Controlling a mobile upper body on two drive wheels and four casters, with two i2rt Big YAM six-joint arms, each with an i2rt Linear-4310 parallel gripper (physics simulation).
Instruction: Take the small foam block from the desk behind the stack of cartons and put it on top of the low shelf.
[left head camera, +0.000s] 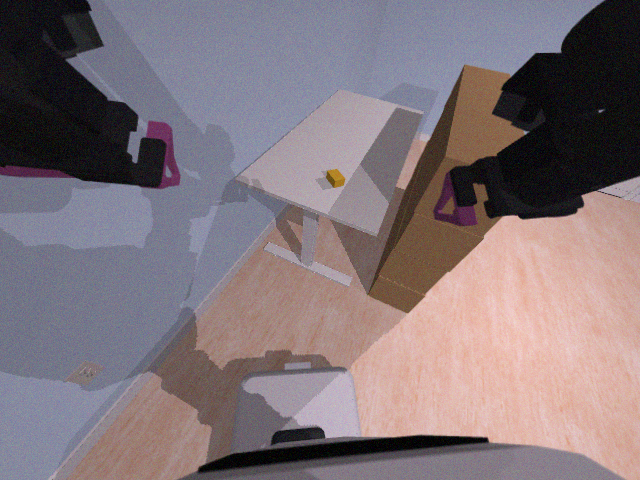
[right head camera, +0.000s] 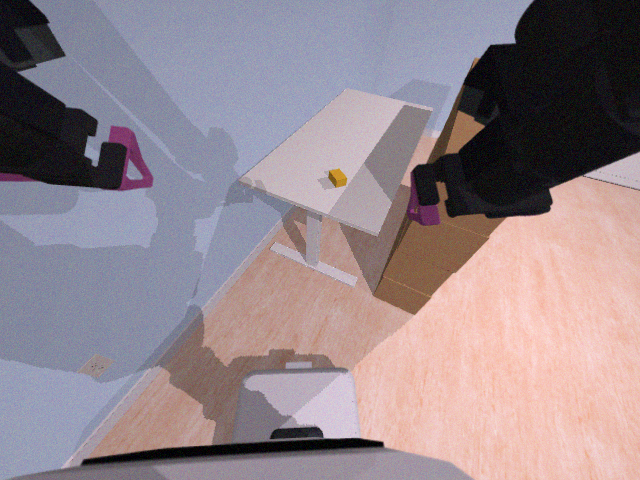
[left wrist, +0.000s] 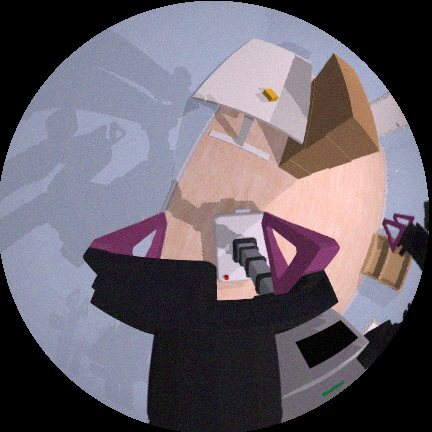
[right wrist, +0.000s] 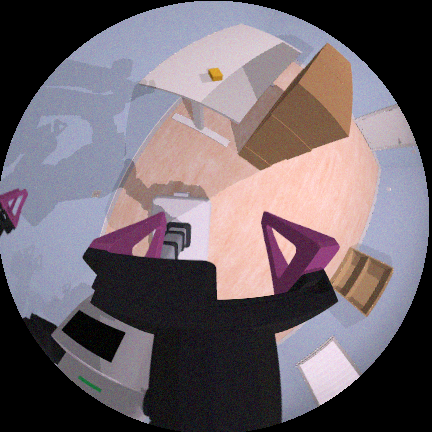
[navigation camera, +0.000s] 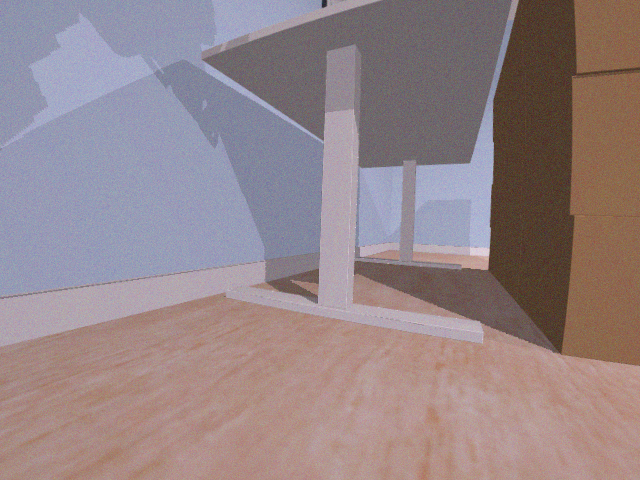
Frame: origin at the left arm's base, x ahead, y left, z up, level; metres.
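Seen in the pictures: left gripper, between the fingertips: (left head camera: 138, 176) (right head camera: 113, 179) (left wrist: 213, 217) (right wrist: 22, 190); right gripper, between the fingertips: (left head camera: 465, 212) (right head camera: 441, 211) (left wrist: 388, 217) (right wrist: 213, 216).
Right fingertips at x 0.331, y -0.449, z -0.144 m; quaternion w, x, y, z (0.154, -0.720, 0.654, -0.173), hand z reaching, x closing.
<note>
Offsets run from my right fingertips to a thing's top centre. "pt": to the spot under its first point. Level surfaces: height alone.
A small yellow foam block @[dx +0.788, dy +0.027, dz -0.501 m] (left head camera: 335, 177) (right head camera: 337, 177) (left wrist: 270, 94) (right wrist: 215, 74) lies on the white desk (left head camera: 310, 139) (right head camera: 315, 139) (left wrist: 225, 77) (right wrist: 180, 65) (navigation camera: 413, 103), near the edge of a shadow. The stack of brown cartons (left head camera: 434, 253) (right head camera: 439, 253) (left wrist: 340, 130) (right wrist: 310, 110) (navigation camera: 604, 155) stands right of the desk. A tan open unit with compartments (left wrist: 395, 270) (right wrist: 377, 280), apparently the low shelf, stands far right. My left gripper (left head camera: 168, 165) (left wrist: 213, 217) is open and empty, left of the desk in the head views. My right gripper (left head camera: 454, 206) (right wrist: 213, 216) is open and empty, in front of the cartons there.
The desk's white leg @[pt dx +0.701, dy +0.148, dz -0.984 m] (navigation camera: 338, 206) and foot (left head camera: 330, 273) (navigation camera: 403, 320) stand on the wooden floor @[dz -1.265 m] (left head camera: 491, 361). A blue wall (left head camera: 129, 289) (navigation camera: 155, 206) runs along the left. My base (left head camera: 325, 408) is at the bottom of the head views. A white panel (right wrist: 327, 370) shows low right.
</note>
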